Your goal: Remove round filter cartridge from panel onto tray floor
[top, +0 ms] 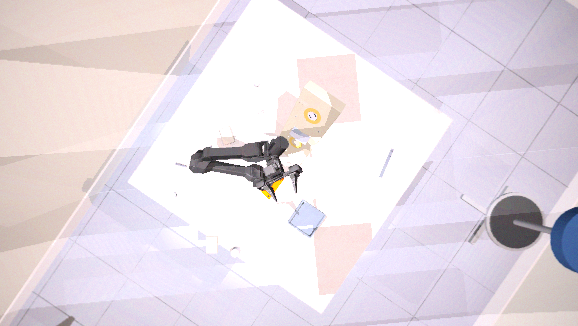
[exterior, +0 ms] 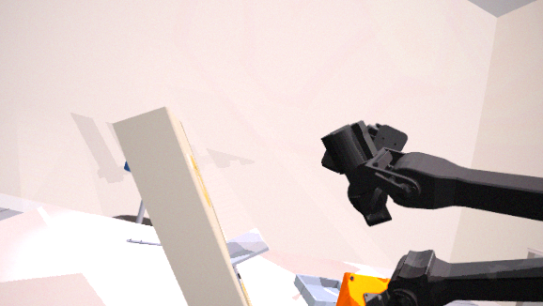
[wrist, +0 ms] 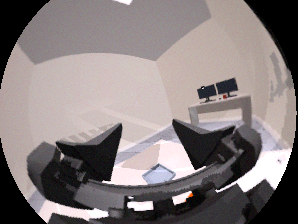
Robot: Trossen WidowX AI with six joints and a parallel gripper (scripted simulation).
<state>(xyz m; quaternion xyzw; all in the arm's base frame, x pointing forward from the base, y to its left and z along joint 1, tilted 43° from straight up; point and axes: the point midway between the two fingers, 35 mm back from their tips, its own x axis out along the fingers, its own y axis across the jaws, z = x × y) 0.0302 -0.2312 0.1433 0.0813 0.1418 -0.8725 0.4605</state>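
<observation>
My gripper tip is now 35 cm short of the round filter cartridge, 9 cm to the right of it and 12 cm above it. Also, from my gripper tip: grey tray 9 cm behind, 18 cm to the right, 39 cm below.
</observation>
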